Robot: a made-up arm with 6 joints.
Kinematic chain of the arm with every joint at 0, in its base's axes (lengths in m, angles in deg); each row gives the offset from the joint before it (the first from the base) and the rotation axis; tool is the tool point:
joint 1: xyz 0 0 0.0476 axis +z
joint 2: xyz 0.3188 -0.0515 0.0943 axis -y
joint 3: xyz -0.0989 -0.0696 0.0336 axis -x
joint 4: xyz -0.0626 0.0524 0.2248 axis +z
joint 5: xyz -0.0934 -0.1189 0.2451 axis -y
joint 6: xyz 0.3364 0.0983 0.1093 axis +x
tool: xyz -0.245 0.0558 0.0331
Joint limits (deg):
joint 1: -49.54..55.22
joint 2: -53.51..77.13
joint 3: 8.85..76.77
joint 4: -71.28..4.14
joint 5: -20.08..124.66
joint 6: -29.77..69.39
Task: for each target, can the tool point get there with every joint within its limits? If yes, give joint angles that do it. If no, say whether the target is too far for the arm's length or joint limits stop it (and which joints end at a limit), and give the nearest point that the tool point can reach.
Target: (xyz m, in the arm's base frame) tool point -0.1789 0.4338 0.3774
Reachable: yes | joints 22.66 -10.57 54.52 -41.04 89.81 34.86
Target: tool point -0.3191 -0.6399 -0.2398
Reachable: no: joint limits stop it (at a limit: joint 1, joint 2, joint 3, joint 4, joint 6) | nearest point -0.2059 -0.3347 -0.0871 | short by 0.360 m
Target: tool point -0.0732 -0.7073 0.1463
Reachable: no: joint limits stop it (at a limit: joint 1, joint 3, joint 4, joint 6) | nearest point -0.2205 -0.3622 0.1454 | short by 0.375 m
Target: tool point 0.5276 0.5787 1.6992
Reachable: no: too far | nearest point 0.3594 0.3942 0.8618 | short by 0.874 m
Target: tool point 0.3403 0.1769 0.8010
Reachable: yes | joints -12.72 -26.83 23.20 -23.10 53.37 36.74
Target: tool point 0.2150 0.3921 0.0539
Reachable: yes | joints -32.93 53.81 43.05 -55.08 101.04 2.40
